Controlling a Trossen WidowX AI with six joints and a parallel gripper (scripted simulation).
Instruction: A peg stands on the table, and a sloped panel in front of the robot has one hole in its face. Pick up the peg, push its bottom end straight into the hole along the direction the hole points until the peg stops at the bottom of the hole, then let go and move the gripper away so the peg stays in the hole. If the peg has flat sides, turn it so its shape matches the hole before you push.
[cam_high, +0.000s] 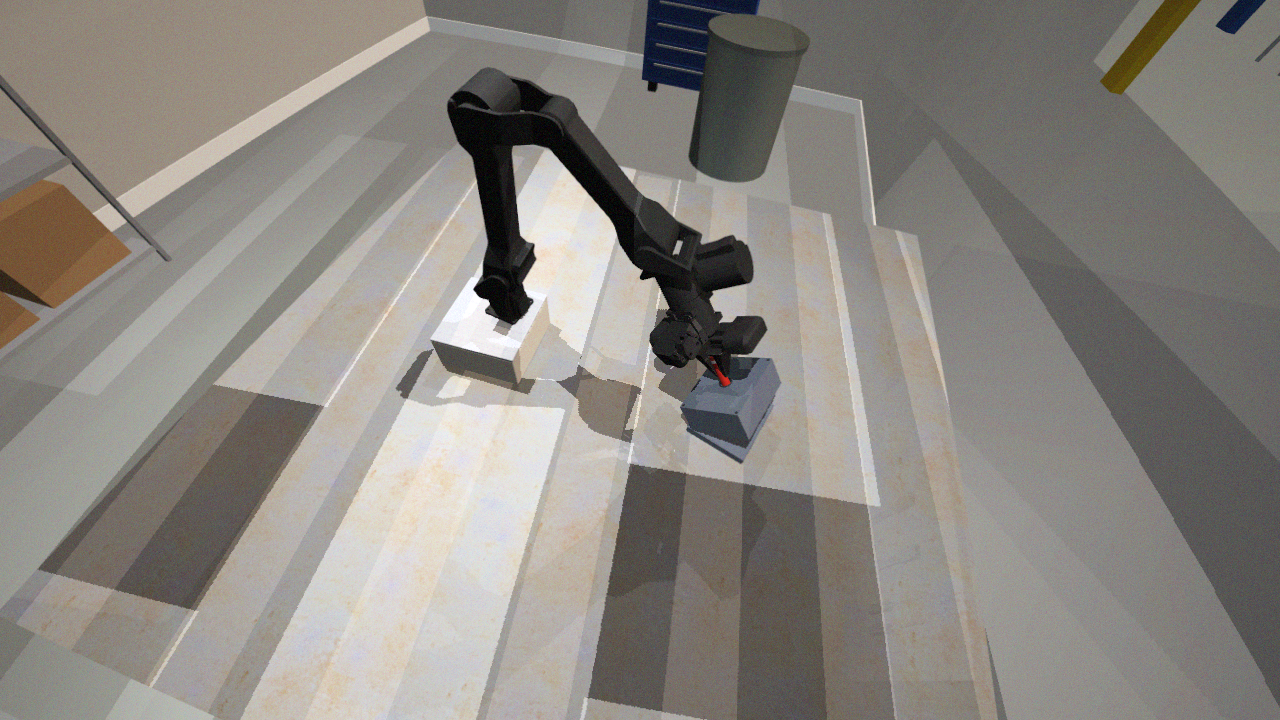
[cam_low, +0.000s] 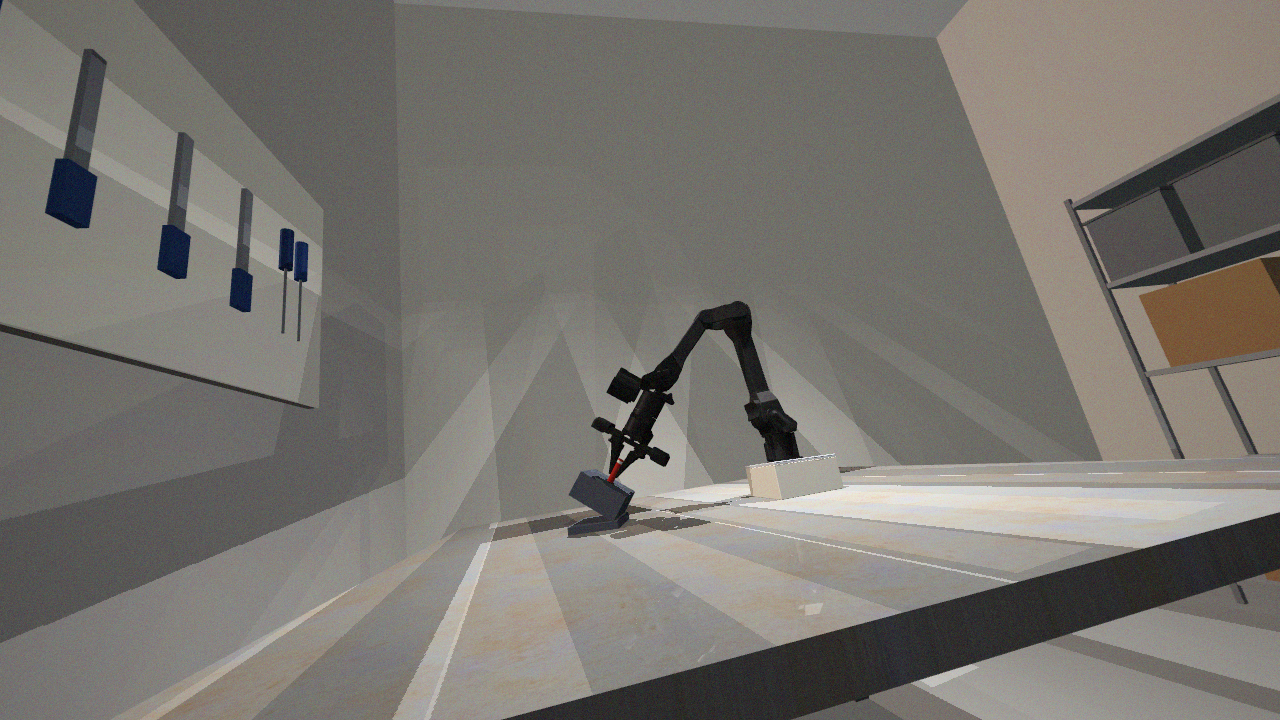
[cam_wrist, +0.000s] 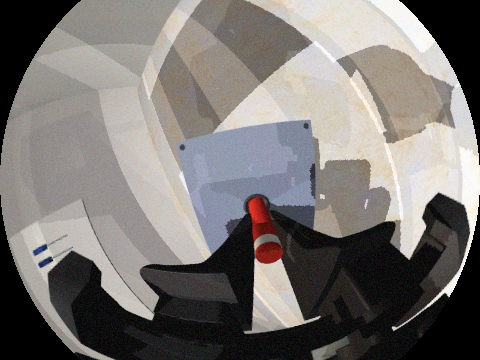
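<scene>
The red peg is 1 cm behind my gripper tip and 1 cm above it. The rest, counted from my gripper tip: grey sloped panel 3 cm below, 3 cm ahead.
</scene>
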